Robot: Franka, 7 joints.
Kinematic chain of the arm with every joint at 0, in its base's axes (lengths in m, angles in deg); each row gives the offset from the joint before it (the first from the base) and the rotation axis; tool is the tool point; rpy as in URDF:
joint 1: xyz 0 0 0.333 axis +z
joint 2: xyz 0 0 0 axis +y
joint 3: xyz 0 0 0.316 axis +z
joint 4: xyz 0.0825 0 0 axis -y
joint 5: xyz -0.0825 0 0.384 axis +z
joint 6: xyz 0 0 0 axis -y
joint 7: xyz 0.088 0 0 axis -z
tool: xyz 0 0 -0.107 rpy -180 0 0
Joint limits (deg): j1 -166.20..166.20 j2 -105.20..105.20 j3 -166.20..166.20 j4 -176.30..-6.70 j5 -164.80..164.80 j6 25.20..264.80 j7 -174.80..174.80
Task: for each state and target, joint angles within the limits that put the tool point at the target. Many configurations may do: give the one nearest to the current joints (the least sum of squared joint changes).
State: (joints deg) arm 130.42 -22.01 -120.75 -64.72 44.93 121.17 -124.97
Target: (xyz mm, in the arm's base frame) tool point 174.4 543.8 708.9
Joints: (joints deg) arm 159.12 -4.43 -90.22 -85.62 44.26 100.74 -124.97
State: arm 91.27 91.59 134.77 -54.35 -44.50 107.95 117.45
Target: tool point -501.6 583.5 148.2
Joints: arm 95.99 105.20 97.40 -48.50 -50.03 100.20 117.45
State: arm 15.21 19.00 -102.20 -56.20 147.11 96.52 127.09
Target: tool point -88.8 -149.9 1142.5
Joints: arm 3.94 -7.54 -106.32 -27.19 154.00 88.12 127.09
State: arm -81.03 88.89 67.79 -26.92 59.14 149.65 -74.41
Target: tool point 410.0 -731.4 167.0
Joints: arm -77.48 93.05 67.08 -31.03 59.48 149.79 -74.41
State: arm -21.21 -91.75 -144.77 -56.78 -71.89 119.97 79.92
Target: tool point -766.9 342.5 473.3
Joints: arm -33.85 -64.08 -144.08 -29.73 -74.16 130.80 79.92
